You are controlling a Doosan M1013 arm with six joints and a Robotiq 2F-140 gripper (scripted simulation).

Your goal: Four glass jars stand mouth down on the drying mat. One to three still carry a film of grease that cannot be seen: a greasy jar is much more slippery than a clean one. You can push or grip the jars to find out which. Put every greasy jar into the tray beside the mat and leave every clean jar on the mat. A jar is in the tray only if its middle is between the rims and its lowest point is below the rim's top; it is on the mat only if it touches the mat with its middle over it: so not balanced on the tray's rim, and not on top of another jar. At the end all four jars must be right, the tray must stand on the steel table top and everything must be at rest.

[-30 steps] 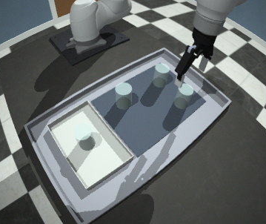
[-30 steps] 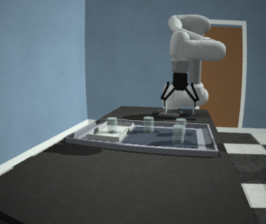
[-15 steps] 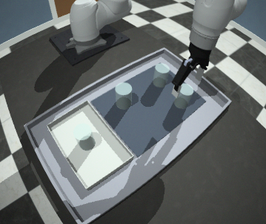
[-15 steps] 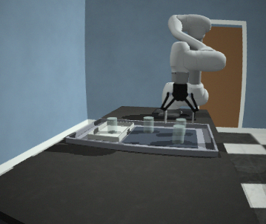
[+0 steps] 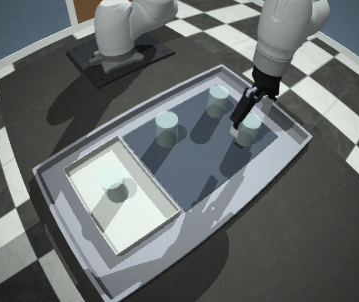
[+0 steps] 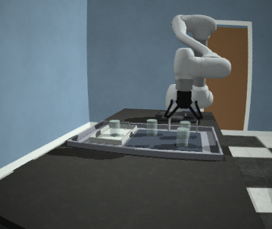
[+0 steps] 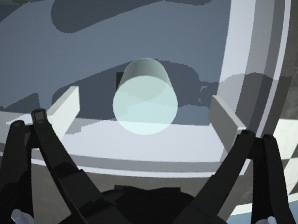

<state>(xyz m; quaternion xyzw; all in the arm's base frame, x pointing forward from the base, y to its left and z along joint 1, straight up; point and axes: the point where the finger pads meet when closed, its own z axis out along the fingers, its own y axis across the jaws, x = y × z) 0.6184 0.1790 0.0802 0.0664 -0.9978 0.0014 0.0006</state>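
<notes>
My gripper is now 11 cm to the left of the drying mat, 9 cm above it and 7 cm past it. The rest, counted from my hand: tray (42 cm to the right, 8 cm below, 3 cm behind); steel table top (21 cm to the right, 9 cm below, 4 cm behind).
</notes>
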